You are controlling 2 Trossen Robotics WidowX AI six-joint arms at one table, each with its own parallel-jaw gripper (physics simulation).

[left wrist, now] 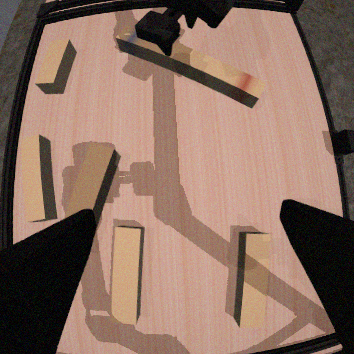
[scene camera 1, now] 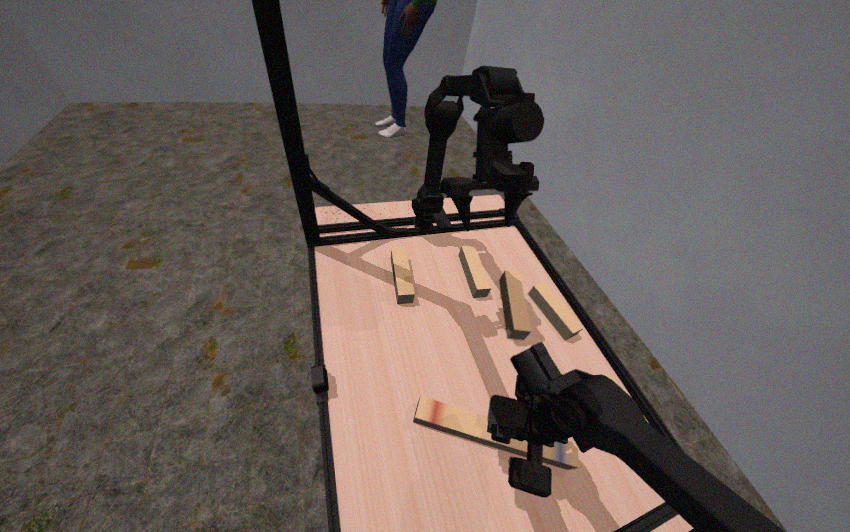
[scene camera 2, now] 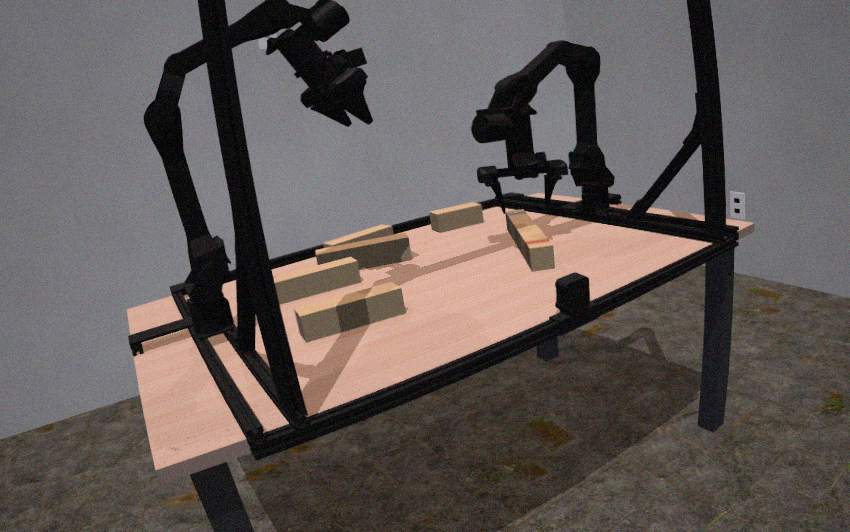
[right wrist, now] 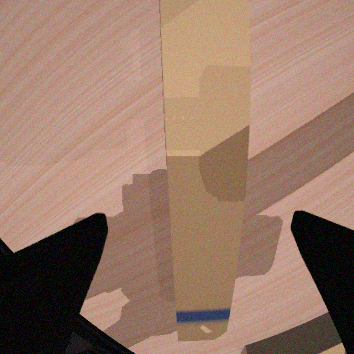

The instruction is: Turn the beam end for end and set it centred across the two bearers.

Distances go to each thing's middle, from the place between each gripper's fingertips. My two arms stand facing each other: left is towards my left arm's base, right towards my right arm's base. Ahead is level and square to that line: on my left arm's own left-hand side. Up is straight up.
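Labels:
Beam [scene camera 1: 456,421] located 2 cm to the left of my right hand, 5 cm below it and 2 cm behind it.
Relative to my left hand, the beam is 3 cm behind, 32 cm to the right and 28 cm below.

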